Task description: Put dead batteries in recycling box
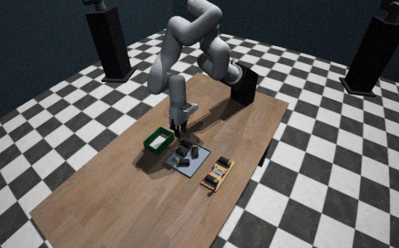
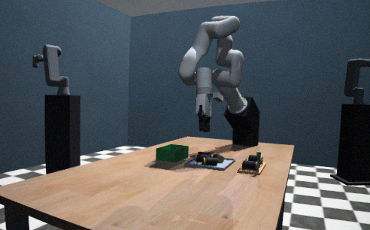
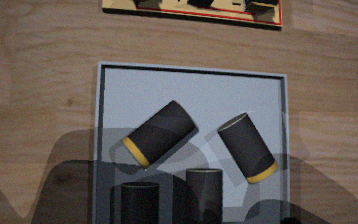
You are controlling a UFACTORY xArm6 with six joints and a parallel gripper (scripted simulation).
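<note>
Now: hand 16 cm above the grey tray, 4 cm short of it and 3 cm to the right of it. Round my hand: green recycling box: 15 cm to the right, 15 cm below, 3 cm behind.
</note>
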